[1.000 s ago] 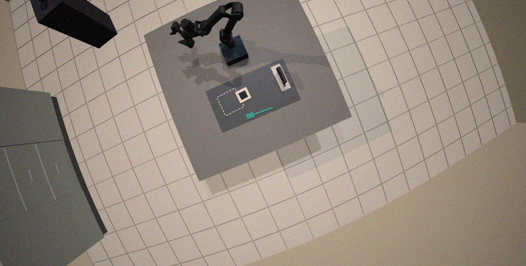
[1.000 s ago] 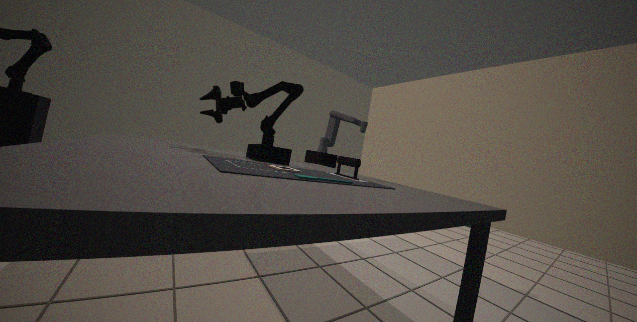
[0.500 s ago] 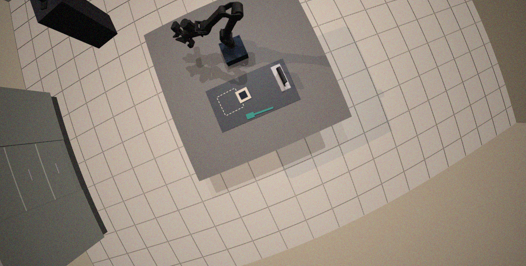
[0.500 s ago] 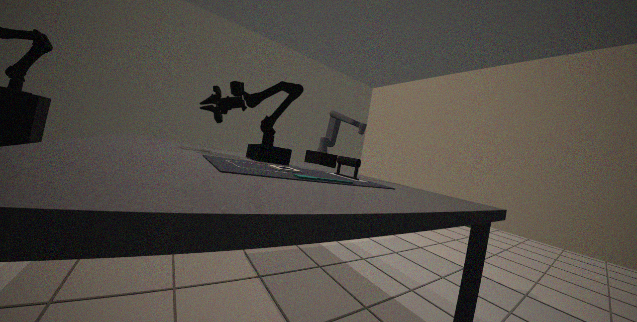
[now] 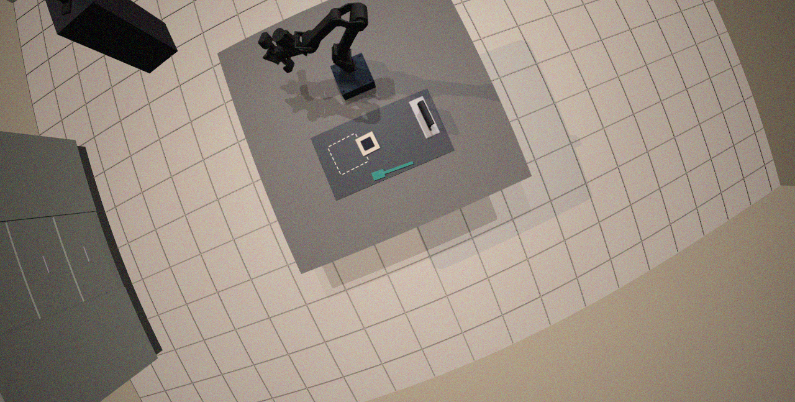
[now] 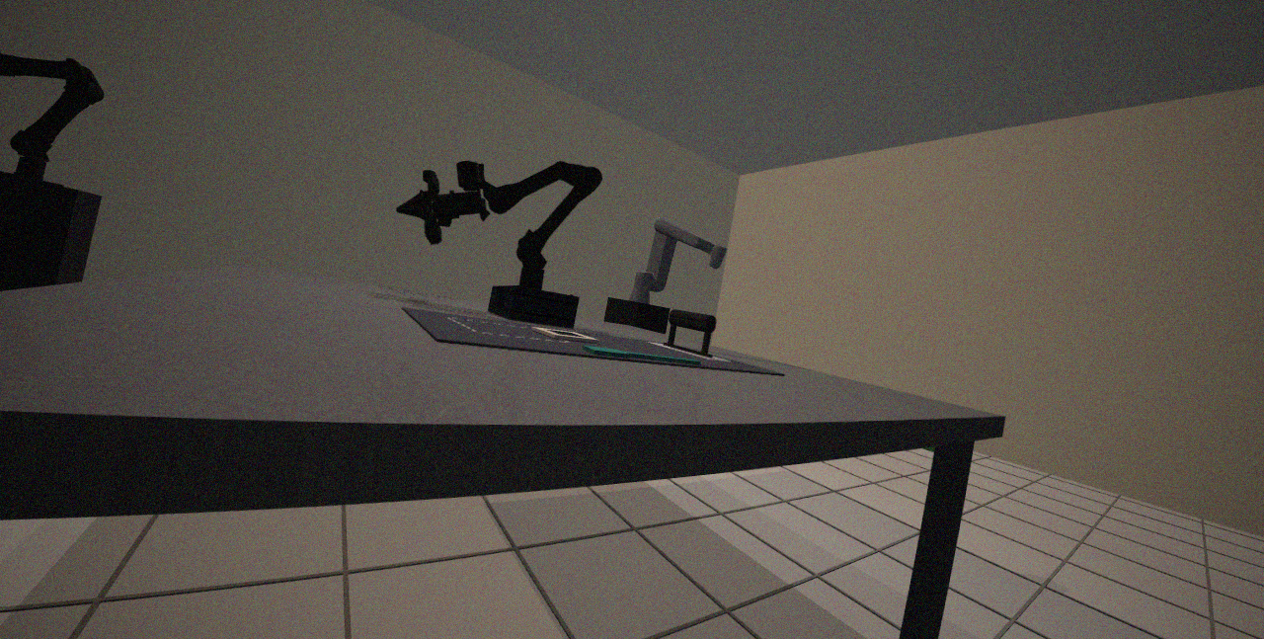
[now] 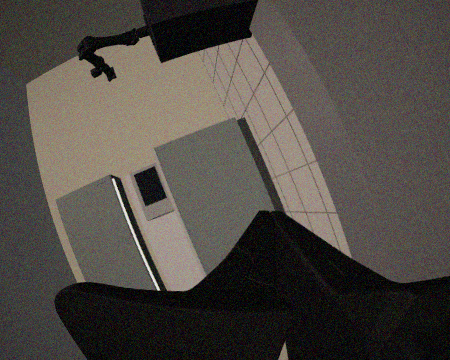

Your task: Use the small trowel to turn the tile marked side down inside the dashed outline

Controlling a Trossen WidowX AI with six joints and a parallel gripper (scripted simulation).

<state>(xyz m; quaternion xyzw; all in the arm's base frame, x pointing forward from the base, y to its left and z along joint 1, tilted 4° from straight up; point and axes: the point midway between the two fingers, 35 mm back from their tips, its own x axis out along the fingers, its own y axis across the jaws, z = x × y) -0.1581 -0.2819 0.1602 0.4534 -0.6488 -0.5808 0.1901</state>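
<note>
My gripper tip is now 600 mm short of the dark-handled trowel, 500 mm to the right of it and 170 mm above it. The rest, counted from my gripper tip: teal trowel (720 mm ahead, 200 mm to the left, 200 mm below); then tile (550 mm ahead, 200 mm below, 190 mm to the left); then dark mat (580 mm ahead, 250 mm to the left, 230 mm below).
</note>
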